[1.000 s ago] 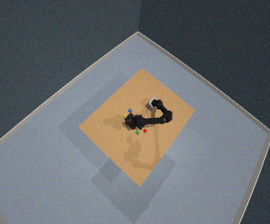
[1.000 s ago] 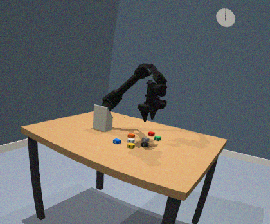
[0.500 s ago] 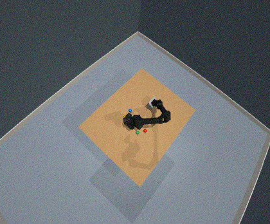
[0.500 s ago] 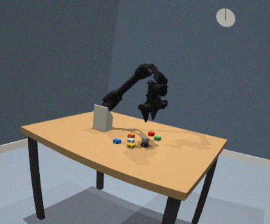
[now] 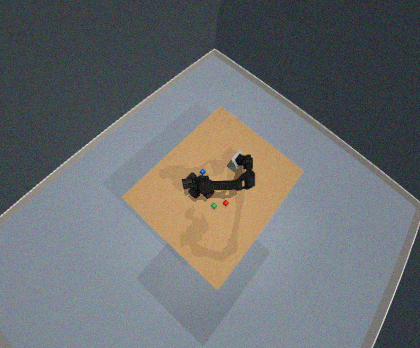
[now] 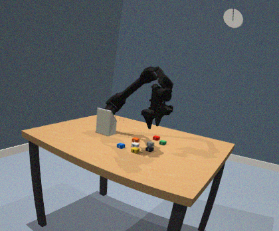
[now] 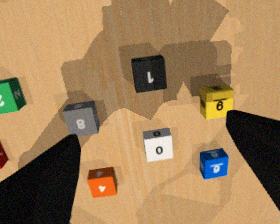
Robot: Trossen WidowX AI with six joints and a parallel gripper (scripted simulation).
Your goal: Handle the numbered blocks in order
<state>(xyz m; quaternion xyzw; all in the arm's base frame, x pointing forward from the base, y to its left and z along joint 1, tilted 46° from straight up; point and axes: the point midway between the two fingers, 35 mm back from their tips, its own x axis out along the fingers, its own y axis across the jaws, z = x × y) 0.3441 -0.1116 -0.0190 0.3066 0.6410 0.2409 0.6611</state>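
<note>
Right now the white block is 90 mm behind my gripper tip, 10 mm to the right of it and 120 mm below it. The rest, counted from my gripper tip: yellow block (50 mm behind, 80 mm to the right, 120 mm below); black block (10 mm to the right, 120 mm below); grey block (30 mm behind, 70 mm to the left, 120 mm below).
</note>
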